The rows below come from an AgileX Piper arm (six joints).
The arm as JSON. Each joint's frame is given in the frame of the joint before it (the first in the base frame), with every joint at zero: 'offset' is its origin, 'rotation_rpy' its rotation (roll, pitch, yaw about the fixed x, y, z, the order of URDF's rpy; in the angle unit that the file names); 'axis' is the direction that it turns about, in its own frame. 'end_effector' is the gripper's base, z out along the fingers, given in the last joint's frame.
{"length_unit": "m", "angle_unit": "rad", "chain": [
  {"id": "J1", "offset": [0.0, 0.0, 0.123], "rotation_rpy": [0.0, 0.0, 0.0], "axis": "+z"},
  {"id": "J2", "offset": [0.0, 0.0, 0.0], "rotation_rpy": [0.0, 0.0, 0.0], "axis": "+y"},
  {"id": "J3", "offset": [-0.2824, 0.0, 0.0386], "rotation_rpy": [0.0, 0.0, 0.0], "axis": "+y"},
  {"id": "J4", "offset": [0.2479, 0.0, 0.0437], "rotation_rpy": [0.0, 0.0, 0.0], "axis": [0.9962, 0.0, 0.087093]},
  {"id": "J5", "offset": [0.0, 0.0, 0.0], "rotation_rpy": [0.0, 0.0, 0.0], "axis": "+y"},
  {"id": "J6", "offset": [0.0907, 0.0, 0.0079], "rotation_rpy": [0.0, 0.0, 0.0], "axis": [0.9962, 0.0, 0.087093]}
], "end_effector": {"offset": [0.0, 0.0, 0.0], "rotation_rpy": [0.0, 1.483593, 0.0]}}
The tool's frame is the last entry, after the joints.
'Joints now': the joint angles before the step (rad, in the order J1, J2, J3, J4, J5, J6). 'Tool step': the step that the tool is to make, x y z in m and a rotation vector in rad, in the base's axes. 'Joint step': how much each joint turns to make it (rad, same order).
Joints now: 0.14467, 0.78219, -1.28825, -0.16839, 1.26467, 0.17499
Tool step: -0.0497, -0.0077, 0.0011, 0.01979, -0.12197, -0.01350
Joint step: -0.01294, -0.16478, 0.03789, 0.00137, 0.00367, 0.00165
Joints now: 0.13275, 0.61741, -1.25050, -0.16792, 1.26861, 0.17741
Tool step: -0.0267, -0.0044, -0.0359, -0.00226, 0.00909, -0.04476
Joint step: -0.04407, -0.15287, 0.16016, -0.00120, 0.00192, -0.00065
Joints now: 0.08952, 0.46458, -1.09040, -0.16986, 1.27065, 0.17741
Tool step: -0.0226, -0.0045, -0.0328, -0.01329, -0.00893, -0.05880
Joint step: -0.03253, -0.14341, 0.13404, -0.03089, 0.00337, 0.01067
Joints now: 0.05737, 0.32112, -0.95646, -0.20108, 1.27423, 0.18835
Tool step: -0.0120, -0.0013, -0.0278, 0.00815, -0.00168, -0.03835
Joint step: -0.02066, -0.10504, 0.10678, -0.01144, 0.00010, 0.01986
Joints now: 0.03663, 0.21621, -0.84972, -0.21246, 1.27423, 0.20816
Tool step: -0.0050, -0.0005, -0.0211, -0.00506, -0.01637, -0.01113
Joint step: -0.00799, -0.07814, 0.08535, -0.00747, -0.02315, 0.00393
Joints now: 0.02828, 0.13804, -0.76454, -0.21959, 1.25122, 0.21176
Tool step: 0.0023, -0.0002, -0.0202, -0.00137, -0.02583, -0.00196
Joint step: 0.00021, -0.06095, 0.09117, -0.00760, -0.05454, 0.01351
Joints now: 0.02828, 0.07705, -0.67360, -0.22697, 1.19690, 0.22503
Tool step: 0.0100, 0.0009, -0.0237, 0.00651, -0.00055, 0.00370
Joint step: -0.00056, -0.03723, 0.10810, 0.00056, -0.06966, 0.01809
